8 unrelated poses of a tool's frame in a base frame.
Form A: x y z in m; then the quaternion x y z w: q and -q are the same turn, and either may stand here.
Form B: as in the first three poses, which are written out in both.
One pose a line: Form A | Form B
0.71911 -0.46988 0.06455 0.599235 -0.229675 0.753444 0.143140 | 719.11 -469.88 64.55 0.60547 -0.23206 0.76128 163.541
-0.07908 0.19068 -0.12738 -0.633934 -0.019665 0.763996 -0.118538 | -79.08 190.68 -127.38 0.63844 0.01980 -0.76942 166.385
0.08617 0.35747 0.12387 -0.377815 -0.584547 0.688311 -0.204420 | 86.17 357.47 123.87 0.38597 0.59716 -0.70316 156.409
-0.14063 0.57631 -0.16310 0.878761 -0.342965 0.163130 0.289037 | -140.63 576.31 -163.10 0.91794 -0.35826 0.17040 146.399
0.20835 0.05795 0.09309 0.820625 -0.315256 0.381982 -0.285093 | 208.35 57.95 93.09 -0.85616 0.32891 -0.39852 146.871
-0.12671 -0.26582 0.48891 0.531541 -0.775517 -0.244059 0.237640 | -126.71 -265.82 488.91 0.54722 -0.79839 -0.25126 152.505
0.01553 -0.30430 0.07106 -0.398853 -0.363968 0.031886 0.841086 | 15.53 -304.30 71.06 -0.73739 -0.67289 0.05895 65.490
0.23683 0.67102 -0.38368 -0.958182 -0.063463 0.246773 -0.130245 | 236.83 671.02 -383.68 0.96641 0.06401 -0.24889 165.033
